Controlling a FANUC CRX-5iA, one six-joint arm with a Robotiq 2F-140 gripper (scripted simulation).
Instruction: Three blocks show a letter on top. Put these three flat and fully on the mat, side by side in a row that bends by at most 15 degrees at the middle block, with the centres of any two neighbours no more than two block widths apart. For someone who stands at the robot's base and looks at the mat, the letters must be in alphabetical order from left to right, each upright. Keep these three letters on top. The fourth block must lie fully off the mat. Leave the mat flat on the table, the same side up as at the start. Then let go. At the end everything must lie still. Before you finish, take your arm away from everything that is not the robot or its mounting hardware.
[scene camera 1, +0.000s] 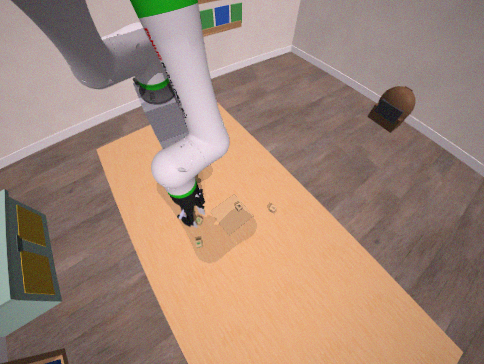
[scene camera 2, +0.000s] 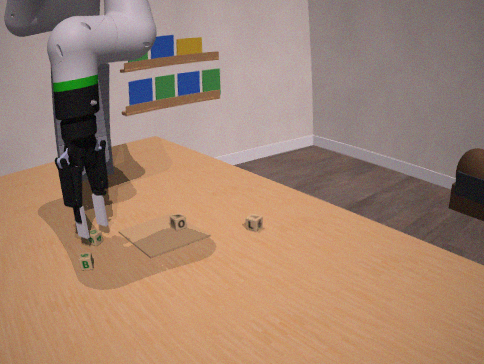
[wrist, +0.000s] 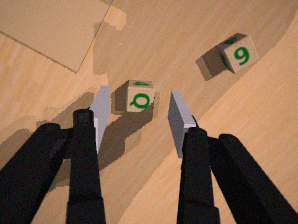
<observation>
I see my gripper (scene camera 2: 93, 230).
My gripper is seen too in the wrist view (wrist: 139, 102).
</observation>
